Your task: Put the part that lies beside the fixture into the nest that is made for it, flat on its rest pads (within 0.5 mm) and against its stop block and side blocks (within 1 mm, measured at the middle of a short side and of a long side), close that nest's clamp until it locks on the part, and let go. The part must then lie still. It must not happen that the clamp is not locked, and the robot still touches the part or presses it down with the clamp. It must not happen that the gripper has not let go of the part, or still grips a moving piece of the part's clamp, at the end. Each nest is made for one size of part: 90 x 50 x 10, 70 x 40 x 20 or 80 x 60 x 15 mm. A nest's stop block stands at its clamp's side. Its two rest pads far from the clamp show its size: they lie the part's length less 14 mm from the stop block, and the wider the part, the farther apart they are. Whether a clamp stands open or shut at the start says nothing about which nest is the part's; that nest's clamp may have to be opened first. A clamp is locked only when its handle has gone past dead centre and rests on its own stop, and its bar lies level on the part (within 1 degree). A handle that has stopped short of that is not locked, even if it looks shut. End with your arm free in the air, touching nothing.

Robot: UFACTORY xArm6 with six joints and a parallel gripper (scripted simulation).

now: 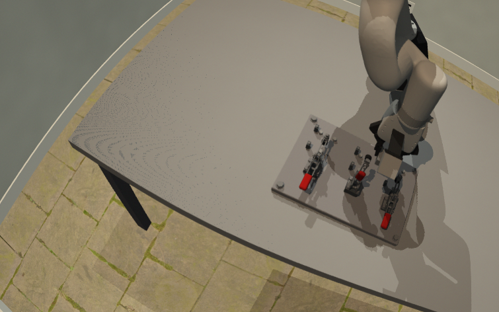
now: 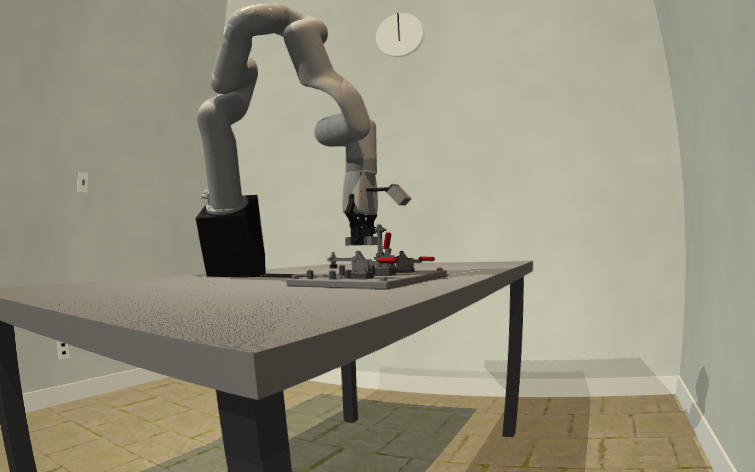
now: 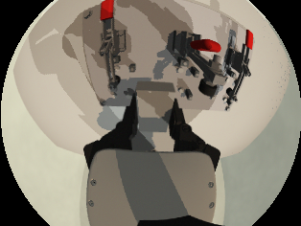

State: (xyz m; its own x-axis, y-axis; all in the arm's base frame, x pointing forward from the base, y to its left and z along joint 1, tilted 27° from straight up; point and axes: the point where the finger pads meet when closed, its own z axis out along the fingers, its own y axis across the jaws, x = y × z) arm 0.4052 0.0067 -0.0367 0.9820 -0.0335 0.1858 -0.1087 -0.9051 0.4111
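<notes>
Right now my hand is 10 cm above the fixture plate, 5 cm to the left of it and 4 cm short of it. From my hand the other things lie so: toggle clamp 16 cm to the right, 6 cm ahead, 5 cm below; then grey part 1 cm below.
</notes>
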